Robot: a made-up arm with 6 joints. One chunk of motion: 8 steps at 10 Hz.
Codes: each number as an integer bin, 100 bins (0 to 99) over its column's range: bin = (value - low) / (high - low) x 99, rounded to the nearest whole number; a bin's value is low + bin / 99 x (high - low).
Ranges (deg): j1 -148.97..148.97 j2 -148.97..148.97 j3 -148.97..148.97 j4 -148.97..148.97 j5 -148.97..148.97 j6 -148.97..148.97
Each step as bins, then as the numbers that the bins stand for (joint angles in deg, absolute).
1 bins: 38 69 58 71 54 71
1 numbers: -34.61 58.69 25.58 64.70 13.54 64.70
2 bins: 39 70 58 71 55 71
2 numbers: -31.60 61.69 25.58 64.70 16.55 64.70
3 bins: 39 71 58 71 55 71
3 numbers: -31.60 64.70 25.58 64.70 16.55 64.70
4 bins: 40 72 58 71 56 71
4 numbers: -28.59 67.71 25.58 64.70 19.56 64.70
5 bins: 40 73 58 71 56 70
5 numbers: -28.59 70.72 25.58 64.70 19.56 61.69
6 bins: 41 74 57 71 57 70
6 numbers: -25.58 73.73 22.57 64.70 22.57 61.69
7 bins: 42 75 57 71 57 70
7 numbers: -22.57 76.74 22.57 64.70 22.57 61.69
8 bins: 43 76 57 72 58 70
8 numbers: -19.56 79.75 22.57 67.71 25.58 61.69
